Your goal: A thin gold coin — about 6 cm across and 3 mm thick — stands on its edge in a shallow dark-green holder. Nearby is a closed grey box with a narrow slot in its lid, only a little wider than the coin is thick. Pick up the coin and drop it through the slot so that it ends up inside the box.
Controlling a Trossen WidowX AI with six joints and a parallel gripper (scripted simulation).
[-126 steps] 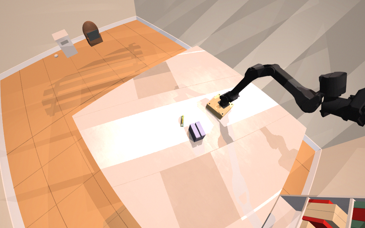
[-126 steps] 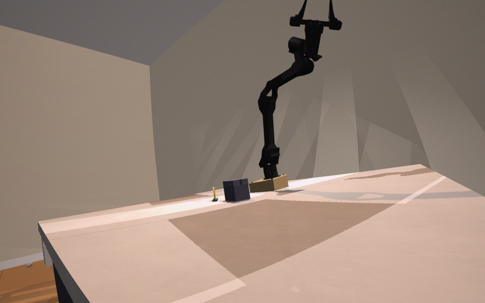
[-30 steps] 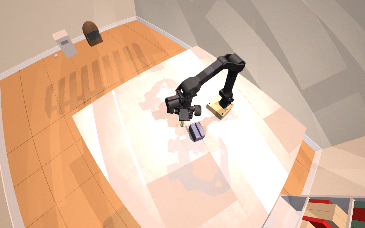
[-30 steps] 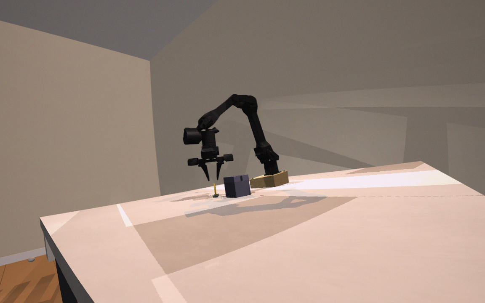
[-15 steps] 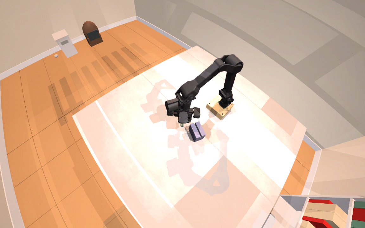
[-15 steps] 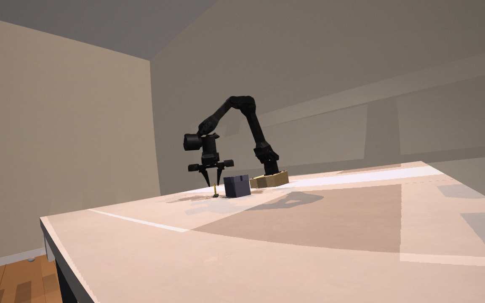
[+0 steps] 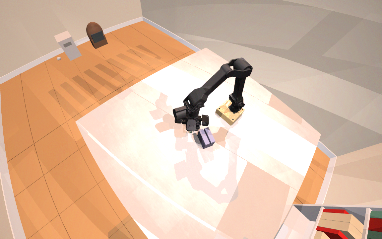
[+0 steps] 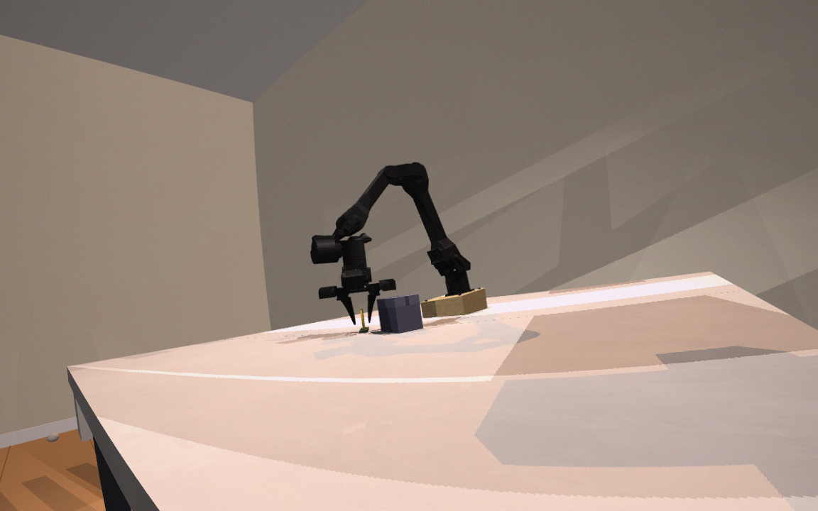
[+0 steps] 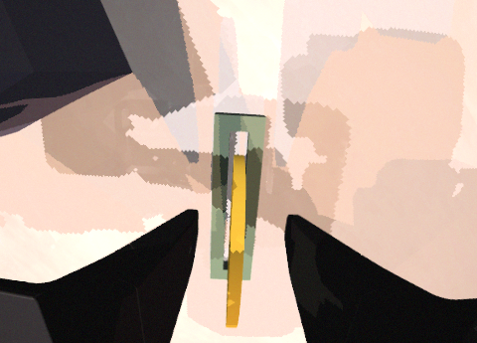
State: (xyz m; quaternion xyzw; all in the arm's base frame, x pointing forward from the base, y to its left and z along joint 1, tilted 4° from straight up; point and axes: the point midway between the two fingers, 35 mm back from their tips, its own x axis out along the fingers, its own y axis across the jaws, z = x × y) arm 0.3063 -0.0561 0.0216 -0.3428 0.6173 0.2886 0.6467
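My gripper tip is 10 mm below the gold coin.
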